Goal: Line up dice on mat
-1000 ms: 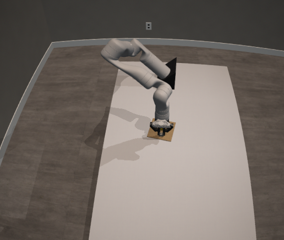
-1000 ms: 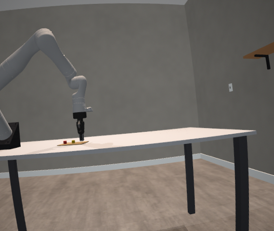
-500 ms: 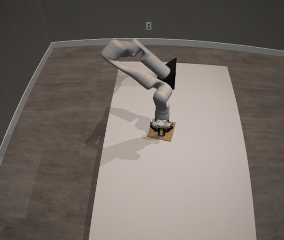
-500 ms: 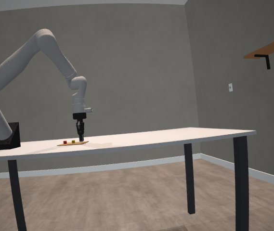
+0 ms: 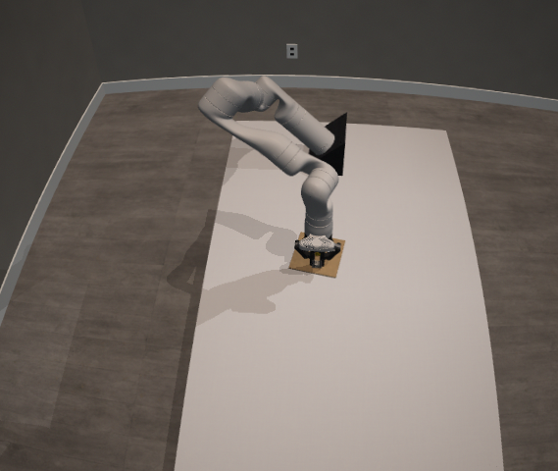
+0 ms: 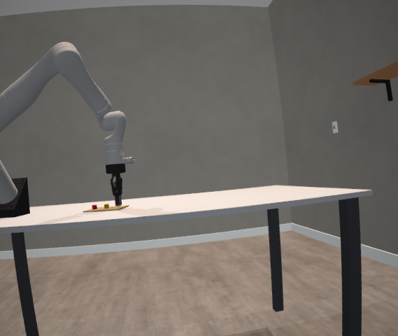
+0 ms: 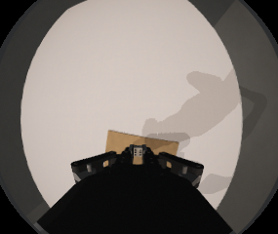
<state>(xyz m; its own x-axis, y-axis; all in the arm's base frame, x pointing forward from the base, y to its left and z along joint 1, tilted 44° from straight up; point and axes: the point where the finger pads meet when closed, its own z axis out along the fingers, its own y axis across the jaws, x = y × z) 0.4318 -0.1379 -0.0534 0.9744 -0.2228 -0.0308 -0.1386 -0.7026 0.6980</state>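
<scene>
My gripper is now 10 mm above the white die. Round my hand: yellow die 50 mm behind, 10 mm to the left, 20 mm below; square mat 50 mm behind, 10 mm to the left, 30 mm below; red die 90 mm behind, 10 mm to the left, 20 mm below.
</scene>
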